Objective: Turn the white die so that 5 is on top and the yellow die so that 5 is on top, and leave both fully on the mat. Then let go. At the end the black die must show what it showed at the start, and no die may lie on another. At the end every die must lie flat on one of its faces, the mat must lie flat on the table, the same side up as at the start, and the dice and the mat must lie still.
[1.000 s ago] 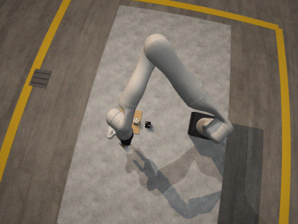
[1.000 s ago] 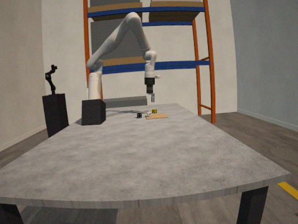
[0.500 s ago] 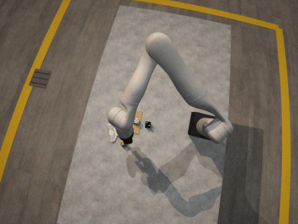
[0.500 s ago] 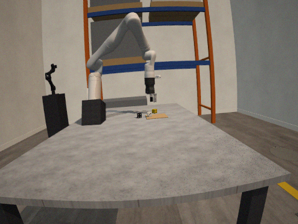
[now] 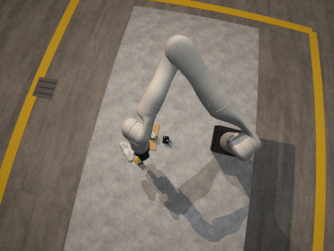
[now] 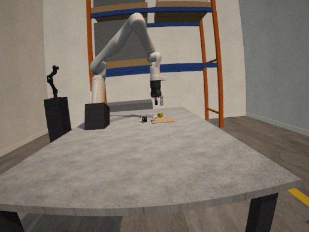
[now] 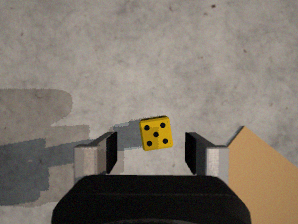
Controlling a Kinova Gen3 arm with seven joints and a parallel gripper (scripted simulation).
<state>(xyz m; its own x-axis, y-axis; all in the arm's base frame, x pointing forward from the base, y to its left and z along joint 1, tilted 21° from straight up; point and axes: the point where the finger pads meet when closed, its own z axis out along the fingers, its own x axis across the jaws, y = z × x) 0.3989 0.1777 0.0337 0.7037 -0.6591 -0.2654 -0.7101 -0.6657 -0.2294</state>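
Right now the yellow die is 90 mm below my hand. The rest, counted from my hand: white die 150 mm to the right, 90 mm below, 30 mm behind; then tan mat 140 mm to the right, 100 mm below, 10 mm ahead; then black die 150 mm to the right, 100 mm behind, 90 mm below.
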